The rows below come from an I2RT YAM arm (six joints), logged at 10 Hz.
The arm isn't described. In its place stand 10 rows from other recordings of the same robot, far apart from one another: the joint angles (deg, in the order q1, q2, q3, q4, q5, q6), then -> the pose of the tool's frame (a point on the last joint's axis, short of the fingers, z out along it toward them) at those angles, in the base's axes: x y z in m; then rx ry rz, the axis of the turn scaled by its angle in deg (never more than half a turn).
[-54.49, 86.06, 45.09, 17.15, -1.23, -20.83] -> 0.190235, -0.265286, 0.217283, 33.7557, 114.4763, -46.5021
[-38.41, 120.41, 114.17, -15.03, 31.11, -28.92] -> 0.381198, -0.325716, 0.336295, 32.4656, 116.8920, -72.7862
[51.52, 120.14, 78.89, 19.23, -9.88, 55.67] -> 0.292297, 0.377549, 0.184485, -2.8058, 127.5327, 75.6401
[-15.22, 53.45, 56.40, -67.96, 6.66, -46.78] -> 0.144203, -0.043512, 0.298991, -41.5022, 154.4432, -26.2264
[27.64, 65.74, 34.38, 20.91, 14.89, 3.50] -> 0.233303, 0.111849, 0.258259, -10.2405, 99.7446, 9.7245
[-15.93, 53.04, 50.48, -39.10, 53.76, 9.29] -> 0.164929, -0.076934, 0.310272, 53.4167, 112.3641, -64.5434
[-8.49, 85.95, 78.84, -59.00, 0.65, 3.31] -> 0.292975, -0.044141, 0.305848, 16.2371, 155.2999, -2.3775
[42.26, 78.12, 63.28, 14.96, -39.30, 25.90] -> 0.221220, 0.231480, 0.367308, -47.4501, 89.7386, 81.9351
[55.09, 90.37, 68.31, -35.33, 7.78, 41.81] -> 0.192917, 0.268017, 0.249041, -14.4373, 149.9232, 26.1736
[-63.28, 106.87, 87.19, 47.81, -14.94, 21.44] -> 0.207429, -0.391656, 0.391233, 31.8667, 55.1521, -29.4514
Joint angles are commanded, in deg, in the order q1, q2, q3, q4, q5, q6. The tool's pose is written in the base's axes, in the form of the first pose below.
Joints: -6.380, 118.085, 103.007, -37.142, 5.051, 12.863
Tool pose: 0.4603 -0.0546 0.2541 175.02 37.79 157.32
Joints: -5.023, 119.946, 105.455, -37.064, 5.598, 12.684
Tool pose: 0.4699 -0.0448 0.2533 175.45 38.56 158.75
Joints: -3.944, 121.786, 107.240, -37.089, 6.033, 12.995
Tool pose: 0.4778 -0.0367 0.2487 175.65 38.56 159.44
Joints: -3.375, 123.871, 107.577, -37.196, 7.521, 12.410
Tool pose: 0.4830 -0.0332 0.2337 178.19 37.13 161.12
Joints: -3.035, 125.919, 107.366, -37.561, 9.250, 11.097
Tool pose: 0.4861 -0.0315 0.2156 -178.35 34.95 163.56
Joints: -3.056, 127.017, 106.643, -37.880, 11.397, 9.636
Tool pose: 0.4857 -0.0330 0.2026 -174.68 33.15 165.64
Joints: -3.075, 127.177, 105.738, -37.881, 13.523, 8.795
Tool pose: 0.4838 -0.0343 0.1967 -171.78 32.34 166.79
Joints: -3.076, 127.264, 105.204, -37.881, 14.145, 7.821
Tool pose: 0.4826 -0.0346 0.1933 -170.44 31.67 168.00
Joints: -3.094, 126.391, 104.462, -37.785, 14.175, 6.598
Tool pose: 0.4799 -0.0347 0.1965 -169.70 31.69 169.38
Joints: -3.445, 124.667, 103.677, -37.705, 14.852, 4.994
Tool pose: 0.4753 -0.0378 0.2063 -168.17 32.46 170.83
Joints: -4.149, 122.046, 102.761, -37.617, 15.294, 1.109
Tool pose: 0.4684 -0.0434 0.2222 -165.41 33.38 174.57
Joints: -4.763, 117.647, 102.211, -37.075, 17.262, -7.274
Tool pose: 0.4579 -0.0488 0.2543 -157.71 35.02 -176.27
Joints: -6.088, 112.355, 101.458, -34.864, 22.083, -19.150
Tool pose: 0.4430 -0.0607 0.2936 -143.95 34.80 -164.36
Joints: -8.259, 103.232, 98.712, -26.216, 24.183, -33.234
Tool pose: 0.4145 -0.0749 0.3566 -125.81 37.17 -149.40
